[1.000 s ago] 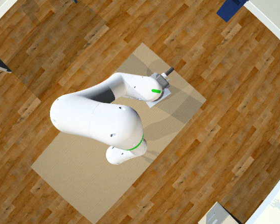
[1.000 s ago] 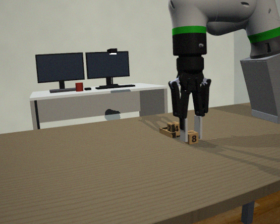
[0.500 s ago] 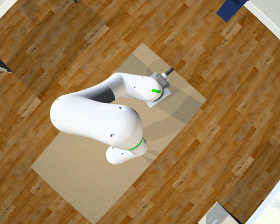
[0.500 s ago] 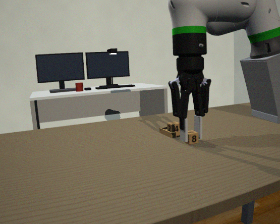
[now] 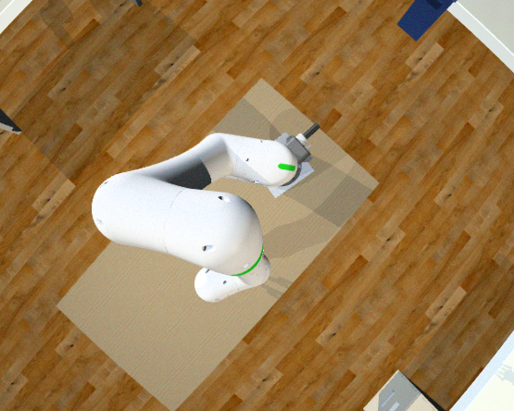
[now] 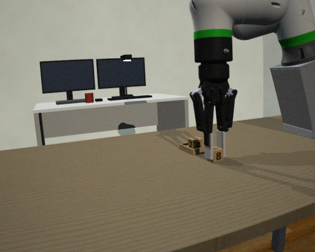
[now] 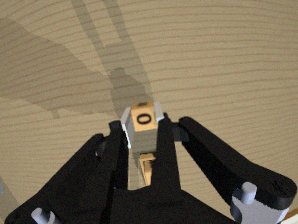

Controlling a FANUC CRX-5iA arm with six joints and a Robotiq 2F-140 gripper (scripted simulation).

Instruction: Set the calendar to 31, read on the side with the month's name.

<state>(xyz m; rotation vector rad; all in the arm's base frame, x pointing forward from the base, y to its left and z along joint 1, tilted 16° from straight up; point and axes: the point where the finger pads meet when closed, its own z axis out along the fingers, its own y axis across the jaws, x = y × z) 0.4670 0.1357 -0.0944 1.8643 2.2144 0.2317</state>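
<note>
My gripper is now 3 cm above the wooden number cube. Round my hand: small wooden tray: 2 cm ahead, 11 cm to the right, 3 cm below.
</note>
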